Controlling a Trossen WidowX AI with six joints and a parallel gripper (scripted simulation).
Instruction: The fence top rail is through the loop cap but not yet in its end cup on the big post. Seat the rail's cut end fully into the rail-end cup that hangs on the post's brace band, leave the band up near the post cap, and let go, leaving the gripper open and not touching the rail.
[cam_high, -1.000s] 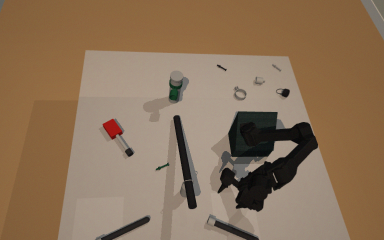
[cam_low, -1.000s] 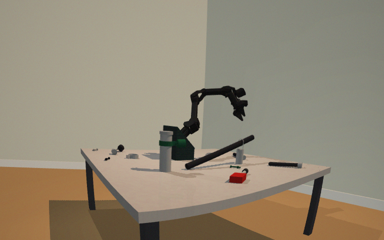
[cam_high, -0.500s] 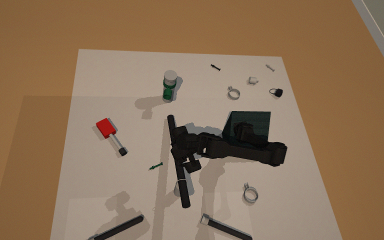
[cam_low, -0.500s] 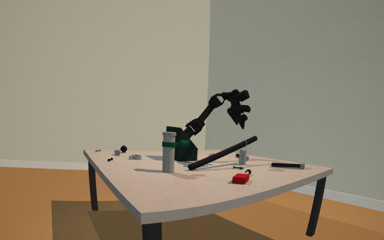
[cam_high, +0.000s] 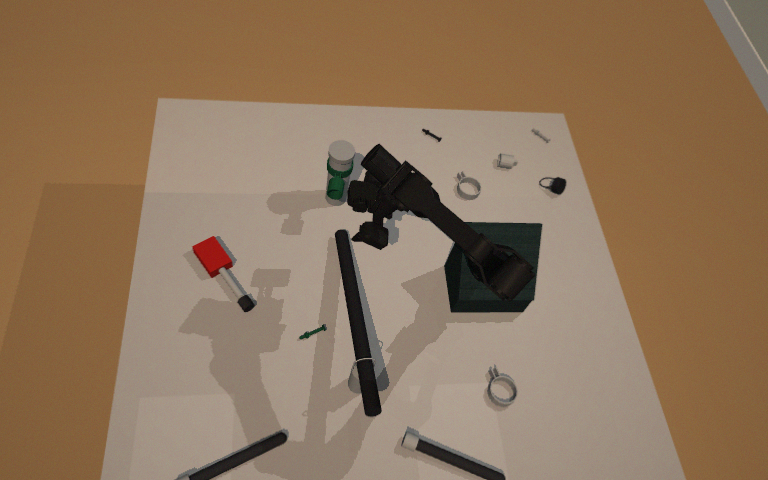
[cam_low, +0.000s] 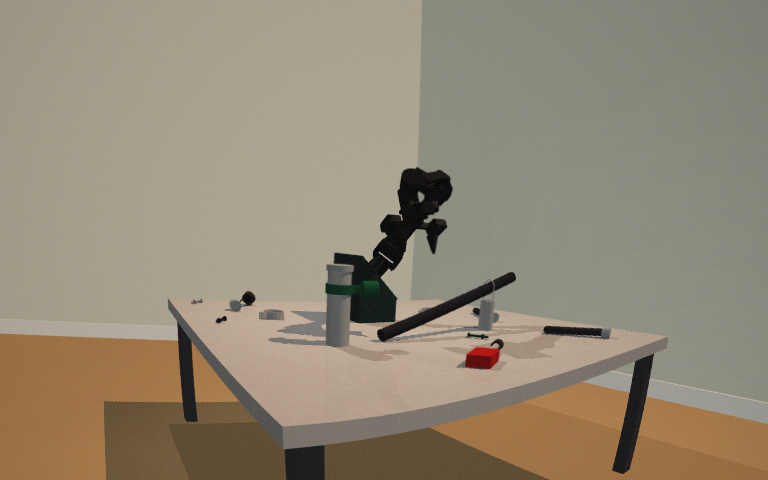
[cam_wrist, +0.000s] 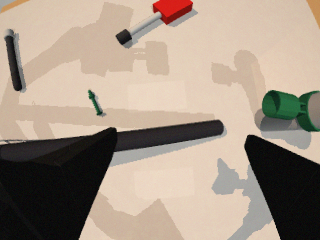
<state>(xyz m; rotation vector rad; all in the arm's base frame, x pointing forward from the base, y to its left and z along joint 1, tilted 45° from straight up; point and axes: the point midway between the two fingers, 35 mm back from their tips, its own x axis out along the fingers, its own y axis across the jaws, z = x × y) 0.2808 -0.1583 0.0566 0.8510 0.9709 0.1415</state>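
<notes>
Right now the green rail-end cup is 180 mm to the right of my gripper tip and 100 mm below it. From my gripper tip the other things lie so: short grey post (300 mm to the left, 140 mm below, 20 mm ahead); then small green bolt (230 mm below, 150 mm to the left, 100 mm ahead).
</notes>
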